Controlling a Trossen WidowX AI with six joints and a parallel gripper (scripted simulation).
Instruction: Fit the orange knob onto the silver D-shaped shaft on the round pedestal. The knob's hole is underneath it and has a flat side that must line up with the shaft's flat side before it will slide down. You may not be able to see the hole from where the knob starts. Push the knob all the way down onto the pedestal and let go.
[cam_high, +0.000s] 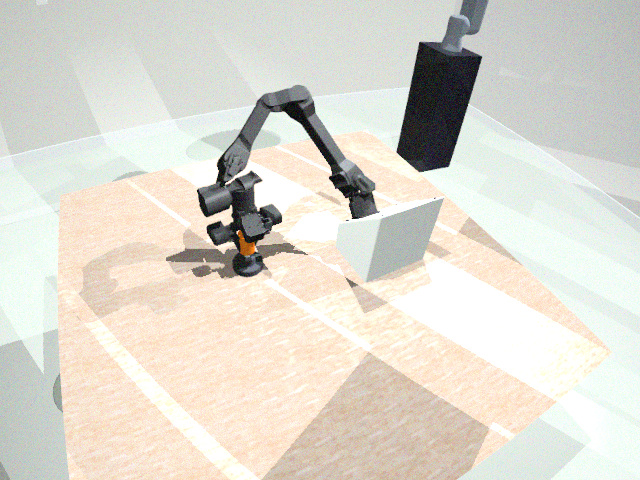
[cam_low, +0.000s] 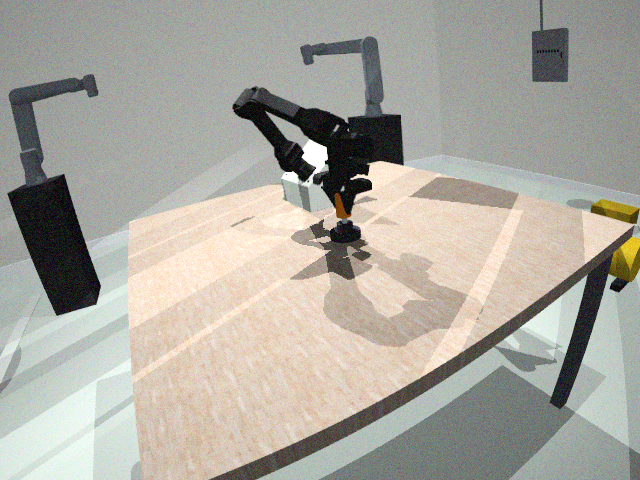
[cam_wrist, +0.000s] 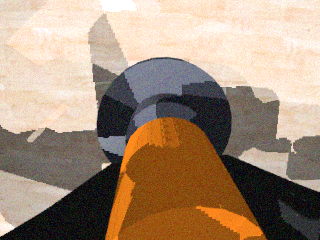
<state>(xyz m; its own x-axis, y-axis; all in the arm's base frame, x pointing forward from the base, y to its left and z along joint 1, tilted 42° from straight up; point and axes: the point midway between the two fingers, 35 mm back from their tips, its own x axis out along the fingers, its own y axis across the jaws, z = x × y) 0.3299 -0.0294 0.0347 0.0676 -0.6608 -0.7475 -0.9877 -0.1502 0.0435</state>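
Right now the orange knob is 3 cm above my gripper tip. The rest, counted from my gripper tip: round pedestal (4 cm below).
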